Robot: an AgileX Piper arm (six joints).
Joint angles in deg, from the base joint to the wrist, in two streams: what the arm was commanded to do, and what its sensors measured. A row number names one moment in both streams.
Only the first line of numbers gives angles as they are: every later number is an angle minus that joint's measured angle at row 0.
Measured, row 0:
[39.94 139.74 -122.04 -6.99 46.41 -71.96]
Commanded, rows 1 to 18:
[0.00 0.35 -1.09 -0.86 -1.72 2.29]
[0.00 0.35 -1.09 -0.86 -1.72 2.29]
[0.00 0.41 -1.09 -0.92 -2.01 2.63]
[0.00 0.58 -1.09 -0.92 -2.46 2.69]
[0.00 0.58 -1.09 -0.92 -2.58 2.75]
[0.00 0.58 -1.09 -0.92 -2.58 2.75]
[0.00 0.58 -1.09 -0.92 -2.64 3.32]
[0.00 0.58 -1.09 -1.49 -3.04 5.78]
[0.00 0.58 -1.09 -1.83 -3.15 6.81]
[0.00 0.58 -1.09 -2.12 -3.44 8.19]
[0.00 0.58 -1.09 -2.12 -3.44 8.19]
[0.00 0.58 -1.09 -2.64 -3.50 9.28]
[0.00 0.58 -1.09 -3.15 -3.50 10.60]
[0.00 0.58 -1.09 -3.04 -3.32 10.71]
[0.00 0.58 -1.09 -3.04 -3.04 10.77]
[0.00 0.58 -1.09 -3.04 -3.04 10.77]
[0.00 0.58 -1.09 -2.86 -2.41 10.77]
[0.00 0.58 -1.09 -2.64 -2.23 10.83]
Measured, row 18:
[0.00 0.35 -0.63 -2.81 -3.04 10.14]
